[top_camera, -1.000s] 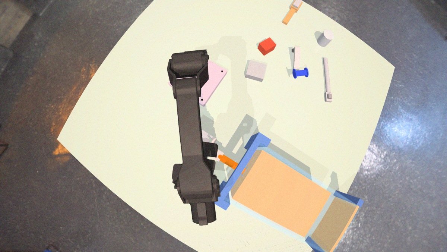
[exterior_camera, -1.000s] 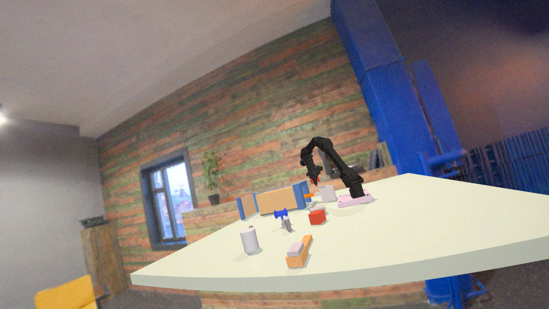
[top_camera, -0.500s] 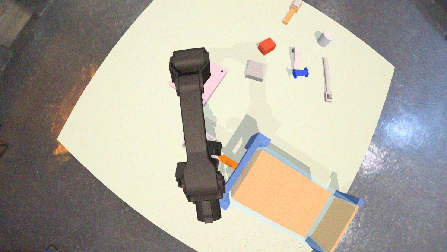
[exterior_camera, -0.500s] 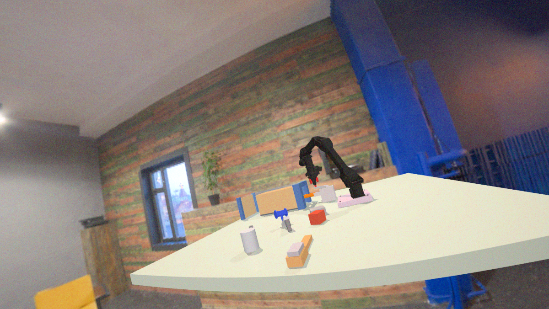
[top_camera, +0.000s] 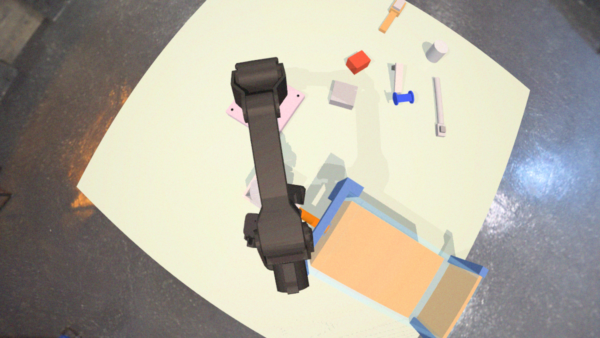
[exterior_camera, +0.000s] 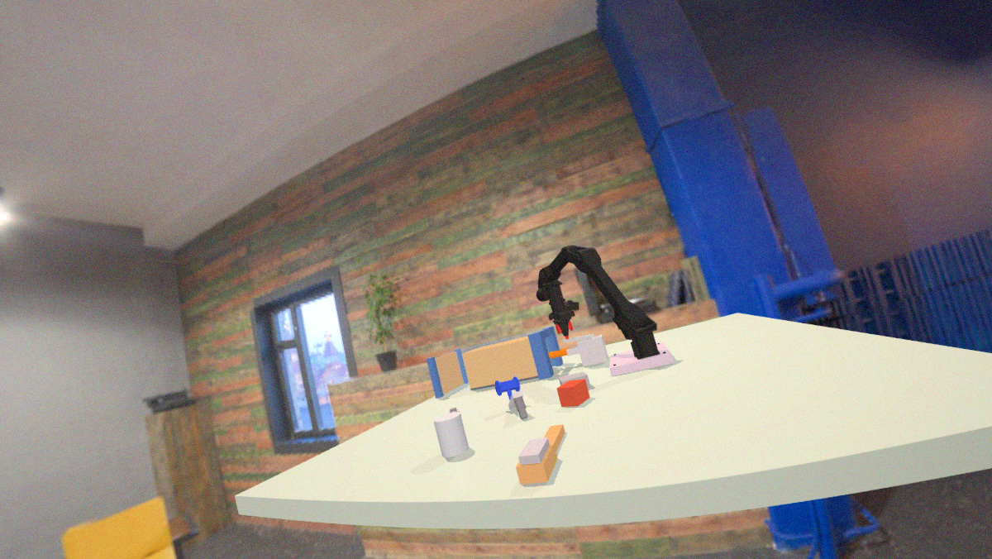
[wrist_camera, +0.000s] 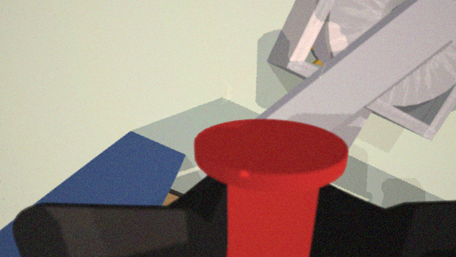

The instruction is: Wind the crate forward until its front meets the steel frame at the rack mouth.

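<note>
The crank handle with red knob lies 3 cm behind my gripper tip, 2 cm to the left of it and 1 cm below it. Also, from my gripper tip: blue steel frame 7 cm ahead, 4 cm to the left, 1 cm below; then clear-panelled guard cubby 31 cm ahead, 3 cm to the left; then grey winch 11 cm behind, 8 cm below, 4 cm to the left.
</note>
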